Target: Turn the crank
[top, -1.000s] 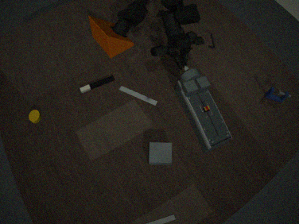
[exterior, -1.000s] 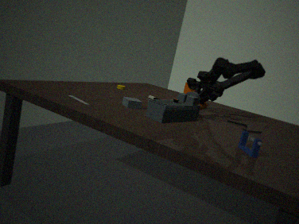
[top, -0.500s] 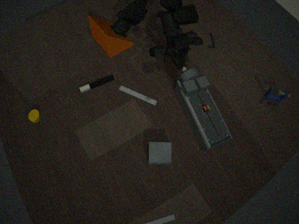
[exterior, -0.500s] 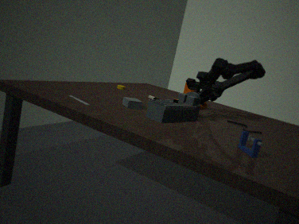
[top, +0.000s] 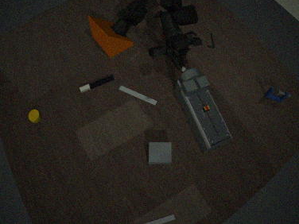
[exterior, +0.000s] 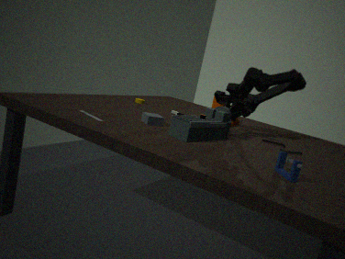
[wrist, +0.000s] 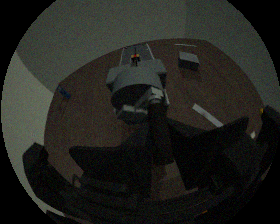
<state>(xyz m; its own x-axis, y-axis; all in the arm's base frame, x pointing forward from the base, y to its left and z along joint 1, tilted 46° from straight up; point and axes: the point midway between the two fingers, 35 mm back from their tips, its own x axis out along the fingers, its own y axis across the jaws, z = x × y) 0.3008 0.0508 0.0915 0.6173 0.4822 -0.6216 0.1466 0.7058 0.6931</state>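
My gripper tip is 17 cm short of the red pointer, 1 cm to the left of it and 1 cm above it. The rest, counted from my gripper tip: grey block 20 cm ahead, 21 cm to the right, 7 cm below; then yellow disc 15 cm behind, 56 cm to the right, 8 cm below; then black-and-white marker 15 cm behind, 29 cm to the right, 8 cm below.
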